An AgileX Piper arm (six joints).
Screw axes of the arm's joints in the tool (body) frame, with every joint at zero. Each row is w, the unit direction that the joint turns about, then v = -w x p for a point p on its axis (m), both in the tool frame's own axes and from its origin. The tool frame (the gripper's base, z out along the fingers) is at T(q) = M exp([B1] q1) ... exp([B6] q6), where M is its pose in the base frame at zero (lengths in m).
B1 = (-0.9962, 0, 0.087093, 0, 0.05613, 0)
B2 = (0, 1, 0, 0.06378, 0, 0.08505)
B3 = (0, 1, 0, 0.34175, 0, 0.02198)
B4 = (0, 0, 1, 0, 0, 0)
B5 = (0, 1, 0, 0.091, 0, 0)
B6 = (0, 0, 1, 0, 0, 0)
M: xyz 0.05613 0 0.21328 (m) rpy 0 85.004 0 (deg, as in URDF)
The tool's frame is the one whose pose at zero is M.
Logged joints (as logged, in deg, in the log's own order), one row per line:
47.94, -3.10, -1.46, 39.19, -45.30, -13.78
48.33, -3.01, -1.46, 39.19, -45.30, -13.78
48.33, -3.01, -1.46, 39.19, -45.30, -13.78
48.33, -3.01, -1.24, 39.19, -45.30, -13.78
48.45, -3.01, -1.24, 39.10, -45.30, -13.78
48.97, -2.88, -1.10, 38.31, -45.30, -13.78
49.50, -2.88, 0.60, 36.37, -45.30, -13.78
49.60, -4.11, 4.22, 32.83, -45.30, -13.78
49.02, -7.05, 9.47, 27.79, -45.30, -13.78
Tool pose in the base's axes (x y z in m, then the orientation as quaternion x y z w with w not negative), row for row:
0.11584, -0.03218, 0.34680, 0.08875, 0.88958, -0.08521, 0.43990
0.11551, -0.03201, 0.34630, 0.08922, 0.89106, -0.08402, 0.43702
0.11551, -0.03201, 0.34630, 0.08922, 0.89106, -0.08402, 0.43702
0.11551, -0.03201, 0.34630, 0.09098, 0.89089, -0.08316, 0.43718
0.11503, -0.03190, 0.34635, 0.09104, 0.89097, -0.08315, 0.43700
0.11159, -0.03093, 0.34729, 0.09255, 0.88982, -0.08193, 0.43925
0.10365, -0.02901, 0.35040, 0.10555, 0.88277, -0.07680, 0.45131
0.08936, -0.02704, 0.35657, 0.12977, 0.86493, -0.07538, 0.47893
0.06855, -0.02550, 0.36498, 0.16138, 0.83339, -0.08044, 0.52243
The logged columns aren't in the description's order. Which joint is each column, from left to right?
Columns, left to right: q5, q4, q6, q2, q3, q1.
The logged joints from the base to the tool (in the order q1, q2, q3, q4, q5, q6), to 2 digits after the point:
-13.78, 39.19, -45.30, -3.10, 47.94, -1.46
-13.78, 39.19, -45.30, -3.01, 48.33, -1.46
-13.78, 39.19, -45.30, -3.01, 48.33, -1.46
-13.78, 39.19, -45.30, -3.01, 48.33, -1.24
-13.78, 39.10, -45.30, -3.01, 48.45, -1.24
-13.78, 38.31, -45.30, -2.88, 48.97, -1.10
-13.78, 36.37, -45.30, -2.88, 49.50, 0.60
-13.78, 32.83, -45.30, -4.11, 49.60, 4.22
-13.78, 27.79, -45.30, -7.05, 49.02, 9.47

